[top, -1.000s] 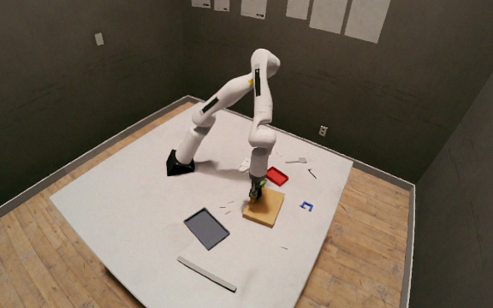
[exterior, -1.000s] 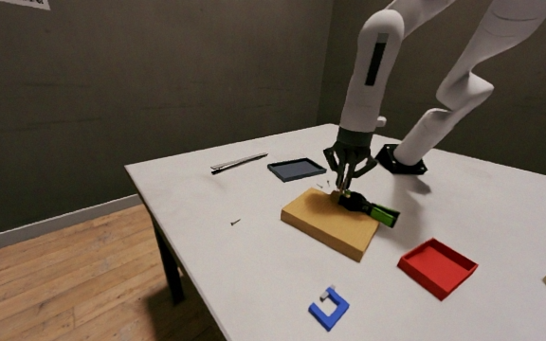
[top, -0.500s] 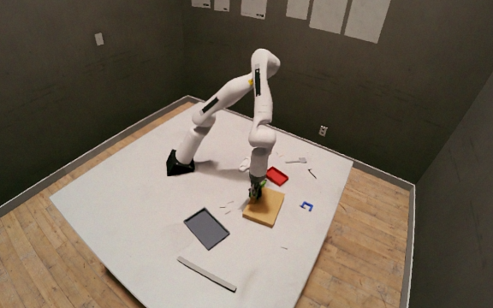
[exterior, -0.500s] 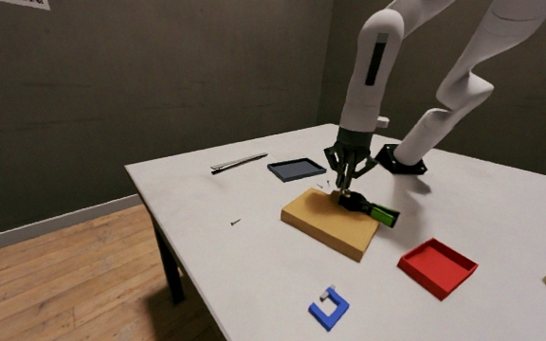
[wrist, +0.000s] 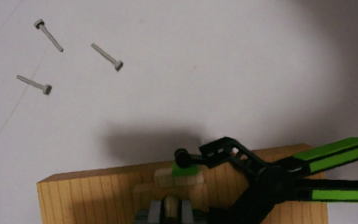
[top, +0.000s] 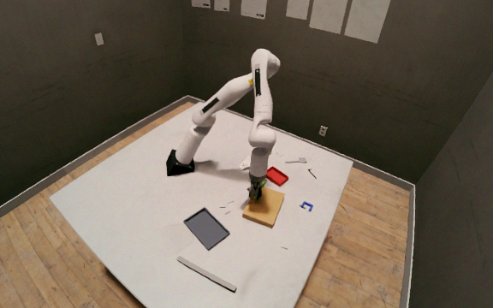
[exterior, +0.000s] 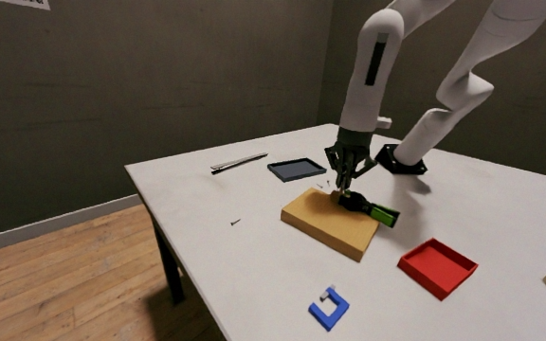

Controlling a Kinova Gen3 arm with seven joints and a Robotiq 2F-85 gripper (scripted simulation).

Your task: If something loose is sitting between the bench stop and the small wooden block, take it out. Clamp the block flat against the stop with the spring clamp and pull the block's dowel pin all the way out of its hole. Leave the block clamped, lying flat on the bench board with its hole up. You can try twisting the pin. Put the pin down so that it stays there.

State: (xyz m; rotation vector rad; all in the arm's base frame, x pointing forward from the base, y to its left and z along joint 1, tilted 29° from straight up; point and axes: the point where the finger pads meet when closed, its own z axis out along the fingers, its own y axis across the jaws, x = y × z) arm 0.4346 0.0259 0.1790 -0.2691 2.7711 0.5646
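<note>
Now: the dowel pin 20 mm below my hand. Also, from my hand: grey tray: 260 mm to the right, 90 mm below, 50 mm behind; red tray: 220 mm to the left, 90 mm below, 40 mm behind; small wooden block: 50 mm below.
</note>
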